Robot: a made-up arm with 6 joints.
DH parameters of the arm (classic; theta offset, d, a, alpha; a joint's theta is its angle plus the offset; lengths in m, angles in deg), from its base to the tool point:
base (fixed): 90 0.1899 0 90
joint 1: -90 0.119 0.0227 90
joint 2: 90 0.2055 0.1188 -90
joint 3: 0 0.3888 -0.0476 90
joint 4: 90 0.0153 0.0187 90
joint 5: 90 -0.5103 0.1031 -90
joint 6: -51.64 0 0.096 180
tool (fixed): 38.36 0.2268 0 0
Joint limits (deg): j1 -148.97..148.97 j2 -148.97..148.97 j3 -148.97..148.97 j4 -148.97..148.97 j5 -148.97..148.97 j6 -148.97..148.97
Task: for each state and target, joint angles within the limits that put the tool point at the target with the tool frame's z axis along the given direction. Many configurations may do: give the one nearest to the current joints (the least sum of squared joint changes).
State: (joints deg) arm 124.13 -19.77 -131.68 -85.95 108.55 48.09
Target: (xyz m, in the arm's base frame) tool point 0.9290 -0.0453 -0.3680 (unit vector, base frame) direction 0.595 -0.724 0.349
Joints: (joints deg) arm 148.91 -49.97 -148.76 -126.01 148.97 45.82
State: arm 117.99 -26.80 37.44 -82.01 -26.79 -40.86
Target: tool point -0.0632 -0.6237 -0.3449 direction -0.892 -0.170 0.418
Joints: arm 116.62 8.41 78.01 -69.51 -74.16 -42.44
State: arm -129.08 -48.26 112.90 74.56 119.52 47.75
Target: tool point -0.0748 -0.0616 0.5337 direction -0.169 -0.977 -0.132
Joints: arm -133.32 -84.53 113.15 64.10 121.36 73.53
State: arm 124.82 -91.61 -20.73 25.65 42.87 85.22
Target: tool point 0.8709 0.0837 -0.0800 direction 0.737 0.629 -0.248
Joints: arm 121.14 -129.12 -20.48 -3.48 33.70 80.91
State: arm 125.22 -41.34 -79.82 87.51 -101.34 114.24
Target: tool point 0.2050 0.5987 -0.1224 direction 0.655 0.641 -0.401
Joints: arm 125.65 -62.37 -100.61 127.41 -137.37 119.31
